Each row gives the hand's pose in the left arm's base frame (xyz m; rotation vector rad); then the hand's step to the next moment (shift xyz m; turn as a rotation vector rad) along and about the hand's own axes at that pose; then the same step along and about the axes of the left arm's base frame.
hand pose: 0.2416 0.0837 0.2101 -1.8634 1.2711 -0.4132
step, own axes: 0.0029 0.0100 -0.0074 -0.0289 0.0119 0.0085
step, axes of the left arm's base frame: -0.0097 -0.0074 -0.0038 -0.0143 0.0275 -0.0094
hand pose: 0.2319 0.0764 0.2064 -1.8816 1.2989 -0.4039
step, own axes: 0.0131 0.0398 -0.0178 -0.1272 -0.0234 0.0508
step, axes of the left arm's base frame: -0.0313 -0.0255 -0.0211 -0.0061 0.1386 0.0075
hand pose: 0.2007 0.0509 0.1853 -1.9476 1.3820 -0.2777
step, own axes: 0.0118 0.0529 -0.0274 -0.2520 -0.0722 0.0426
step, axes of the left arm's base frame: -0.0491 -0.0310 -0.0179 -0.0249 0.2540 0.0735
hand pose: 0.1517 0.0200 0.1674 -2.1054 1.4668 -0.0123
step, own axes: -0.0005 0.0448 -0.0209 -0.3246 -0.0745 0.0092
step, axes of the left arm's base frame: -0.0454 -0.0195 -0.0026 -0.0626 0.3026 0.1246
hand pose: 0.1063 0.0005 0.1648 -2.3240 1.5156 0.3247
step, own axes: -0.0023 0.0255 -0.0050 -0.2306 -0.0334 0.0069
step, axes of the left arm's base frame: -0.0243 -0.0095 0.0013 -0.0623 0.2079 0.0850
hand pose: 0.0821 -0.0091 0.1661 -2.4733 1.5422 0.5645
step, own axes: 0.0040 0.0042 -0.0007 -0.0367 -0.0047 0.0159
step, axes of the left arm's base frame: -0.0020 -0.0054 -0.0008 -0.0138 0.0378 0.0000
